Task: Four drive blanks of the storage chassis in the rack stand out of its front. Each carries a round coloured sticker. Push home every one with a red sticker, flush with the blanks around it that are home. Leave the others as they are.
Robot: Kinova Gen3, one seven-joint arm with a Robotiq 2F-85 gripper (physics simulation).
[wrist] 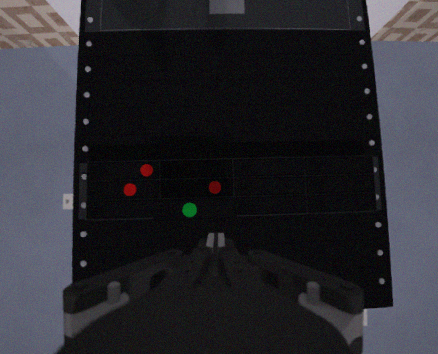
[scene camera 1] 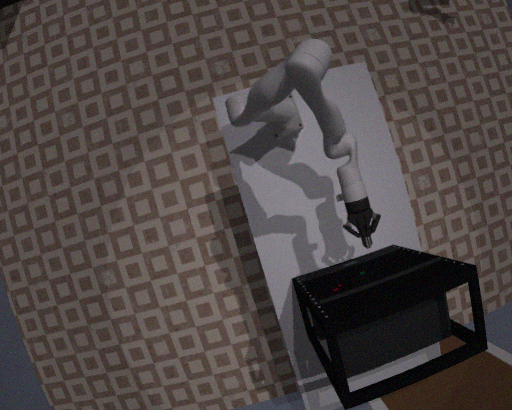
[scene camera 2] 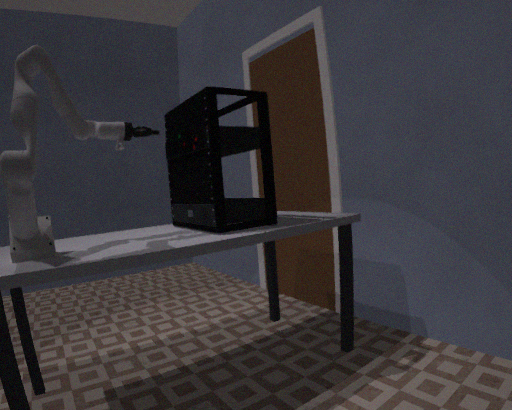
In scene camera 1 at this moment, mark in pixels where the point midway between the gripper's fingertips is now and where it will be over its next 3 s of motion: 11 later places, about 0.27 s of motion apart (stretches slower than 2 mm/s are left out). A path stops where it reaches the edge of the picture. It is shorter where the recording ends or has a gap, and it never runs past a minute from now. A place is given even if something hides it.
The gripper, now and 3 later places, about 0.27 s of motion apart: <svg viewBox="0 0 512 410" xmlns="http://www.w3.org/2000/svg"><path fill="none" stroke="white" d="M368 247L364 239L359 224L361 220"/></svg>
